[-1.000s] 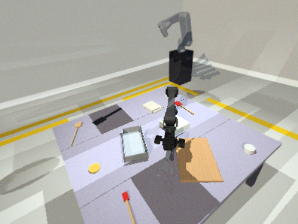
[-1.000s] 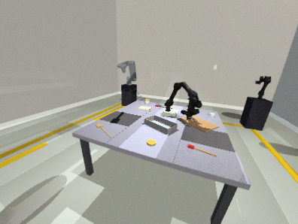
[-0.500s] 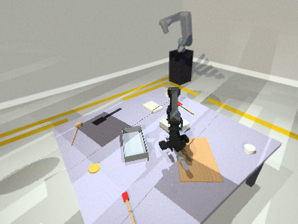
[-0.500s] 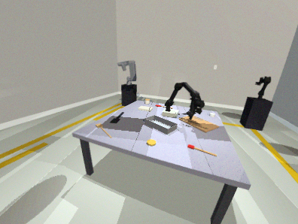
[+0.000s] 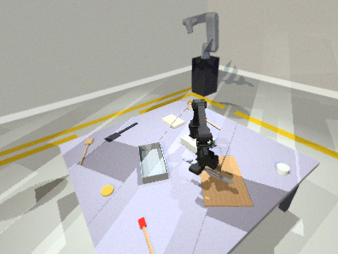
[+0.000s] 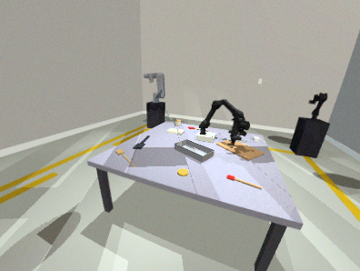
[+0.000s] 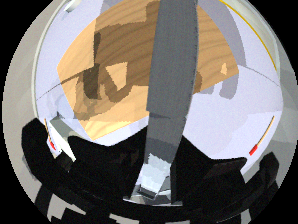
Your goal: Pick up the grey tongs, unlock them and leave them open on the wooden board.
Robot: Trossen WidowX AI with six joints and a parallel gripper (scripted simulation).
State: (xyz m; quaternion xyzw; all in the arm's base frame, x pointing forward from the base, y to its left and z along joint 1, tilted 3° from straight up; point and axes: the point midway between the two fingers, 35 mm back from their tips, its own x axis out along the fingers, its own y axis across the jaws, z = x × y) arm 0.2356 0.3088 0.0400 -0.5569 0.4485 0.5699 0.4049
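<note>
My gripper tip is now 10 cm past the wooden board, 7 cm above it and 6 cm to the right of it. From my gripper tip the other things lie so: yellow disc 47 cm ahead, 29 cm to the right, 7 cm below; then white puck 42 cm behind, 25 cm to the left, 6 cm below; then roasting tin 31 cm to the right, 15 cm ahead, 5 cm below.
</note>
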